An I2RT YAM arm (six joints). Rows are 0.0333 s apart.
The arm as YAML. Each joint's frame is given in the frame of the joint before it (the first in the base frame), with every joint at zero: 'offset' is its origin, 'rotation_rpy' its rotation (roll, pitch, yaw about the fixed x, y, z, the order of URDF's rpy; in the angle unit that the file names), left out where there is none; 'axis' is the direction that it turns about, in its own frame. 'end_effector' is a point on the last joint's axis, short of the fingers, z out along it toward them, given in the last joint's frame.
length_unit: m
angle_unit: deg
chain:
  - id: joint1
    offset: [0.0, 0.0, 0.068]
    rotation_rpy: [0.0, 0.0, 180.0]
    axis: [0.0, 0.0, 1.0]
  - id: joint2
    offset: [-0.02, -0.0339, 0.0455]
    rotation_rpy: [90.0, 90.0, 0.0]
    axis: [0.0, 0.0, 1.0]
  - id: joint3
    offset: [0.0, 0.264, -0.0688]
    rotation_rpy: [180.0, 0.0, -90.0]
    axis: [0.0, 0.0, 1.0]
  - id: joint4
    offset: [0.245, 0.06, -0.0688]
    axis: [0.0, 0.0, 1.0]
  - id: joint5
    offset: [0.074, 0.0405, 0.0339]
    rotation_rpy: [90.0, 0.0, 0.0]
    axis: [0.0, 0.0, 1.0]
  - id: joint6
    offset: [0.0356, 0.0, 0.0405]
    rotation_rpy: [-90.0, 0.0, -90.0]
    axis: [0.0, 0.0, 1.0]
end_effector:
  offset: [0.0, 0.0, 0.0]
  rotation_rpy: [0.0, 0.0, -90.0]
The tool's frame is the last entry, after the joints.
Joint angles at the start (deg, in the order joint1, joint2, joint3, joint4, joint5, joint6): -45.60 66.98 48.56 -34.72 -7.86 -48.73
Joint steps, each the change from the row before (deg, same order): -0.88 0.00 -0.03 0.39 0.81 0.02; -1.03 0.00 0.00 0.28 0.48 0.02; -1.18 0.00 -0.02 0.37 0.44 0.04; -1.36 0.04 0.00 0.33 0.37 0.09; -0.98 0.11 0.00 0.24 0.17 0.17; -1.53 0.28 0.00 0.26 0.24 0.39; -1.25 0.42 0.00 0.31 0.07 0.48; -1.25 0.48 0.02 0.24 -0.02 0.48
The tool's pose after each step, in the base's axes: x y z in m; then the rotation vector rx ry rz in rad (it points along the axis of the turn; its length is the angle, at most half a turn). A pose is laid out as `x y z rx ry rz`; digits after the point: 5 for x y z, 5 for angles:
0.16450 -0.16688 0.24879 -0.10311 2.56356 -0.53123
0.16156 -0.17034 0.24909 -0.07647 2.56707 -0.55034
0.15817 -0.17422 0.24939 -0.04627 2.56937 -0.57066
0.15420 -0.17853 0.24961 -0.01128 2.57202 -0.58968
0.15144 -0.18170 0.24947 0.01570 2.57370 -0.59982
0.14706 -0.18661 0.24870 0.06085 2.57849 -0.61086
0.14378 -0.19097 0.24746 0.10061 2.58154 -0.61519
0.14046 -0.19530 0.24602 0.13994 2.58478 -0.61620

